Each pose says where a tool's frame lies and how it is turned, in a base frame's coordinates. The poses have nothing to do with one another.
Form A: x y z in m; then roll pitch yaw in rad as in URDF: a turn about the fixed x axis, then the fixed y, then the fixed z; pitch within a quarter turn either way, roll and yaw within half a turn.
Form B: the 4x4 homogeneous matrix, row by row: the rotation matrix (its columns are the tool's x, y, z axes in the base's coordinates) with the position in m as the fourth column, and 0 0 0 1 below. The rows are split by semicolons. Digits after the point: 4 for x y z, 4 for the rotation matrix.
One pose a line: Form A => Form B
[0.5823 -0.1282 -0.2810 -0.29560 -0.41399 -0.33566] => 0.8644 0.4258 -0.2674 0.5823; -0.3016 0.8646 0.4018 -0.1282; 0.4023 -0.2667 0.8758 -0.2810; 0 0 0 1
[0.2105 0.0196 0.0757 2.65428 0.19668 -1.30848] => 0.2543 -0.8296 -0.4970 0.2105; -0.9472 -0.3175 0.0453 0.0196; -0.1954 0.4592 -0.8666 0.0757; 0 0 0 1
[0.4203 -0.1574 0.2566 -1.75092 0.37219 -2.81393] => -0.8820 0.2811 0.3783 0.4203; -0.2998 0.2848 -0.9105 -0.1574; -0.3637 -0.9165 -0.1669 0.2566; 0 0 0 1
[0.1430 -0.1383 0.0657 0.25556 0.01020 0.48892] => 0.8828 -0.4521 0.1274 0.1430; 0.4696 0.8554 -0.2185 -0.1383; -0.0102 0.2528 0.9675 0.0657; 0 0 0 1
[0.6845 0.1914 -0.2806 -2.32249 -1.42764 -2.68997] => -0.1284 -0.9486 -0.2893 0.6845; -0.0623 0.2988 -0.9523 0.1914; 0.9898 -0.1042 -0.0974 -0.2806; 0 0 0 1
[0.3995 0.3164 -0.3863 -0.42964 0.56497 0.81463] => 0.5795 -0.8144 0.0309 0.3995; 0.6144 0.4615 0.6399 0.3164; -0.5354 -0.3518 0.7678 -0.3863; 0 0 0 1
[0.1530 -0.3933 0.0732 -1.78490 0.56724 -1.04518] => 0.4232 -0.4472 0.7880 0.1530; -0.7295 0.3476 0.5890 -0.3933; -0.5373 -0.8241 -0.1792 0.0732; 0 0 0 1
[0.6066 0.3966 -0.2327 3.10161 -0.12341 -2.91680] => -0.9674 -0.2179 -0.1288 0.6066; -0.2212 0.9752 0.0115 0.3966; 0.1231 0.0397 -0.9916 -0.2327; 0 0 0 1
